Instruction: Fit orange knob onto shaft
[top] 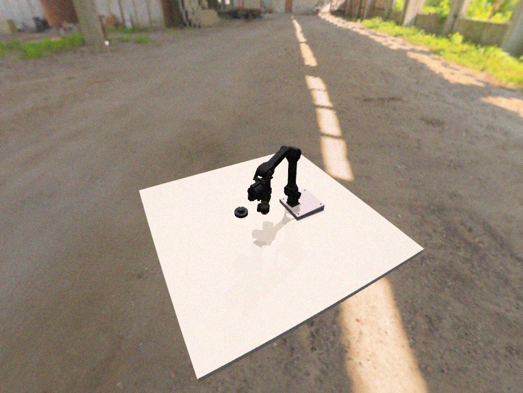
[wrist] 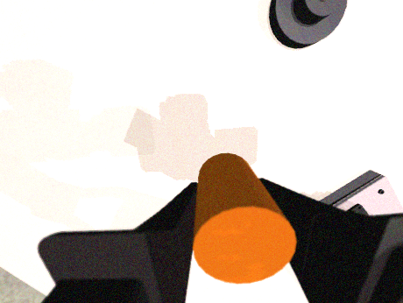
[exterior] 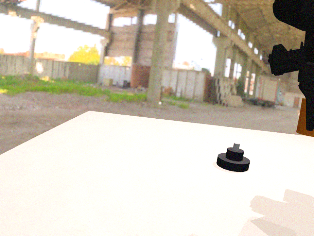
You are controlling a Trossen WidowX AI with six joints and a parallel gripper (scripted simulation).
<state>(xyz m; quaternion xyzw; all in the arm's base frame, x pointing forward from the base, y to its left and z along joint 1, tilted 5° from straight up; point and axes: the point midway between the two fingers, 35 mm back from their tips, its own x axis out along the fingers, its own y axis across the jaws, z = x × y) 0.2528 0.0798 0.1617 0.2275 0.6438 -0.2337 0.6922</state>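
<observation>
Now: the orange knob 30 mm above my gripper tip. Also, from my gripper tip: black round pedestal (190 mm to the right, 110 mm below, 50 mm ahead).
</observation>
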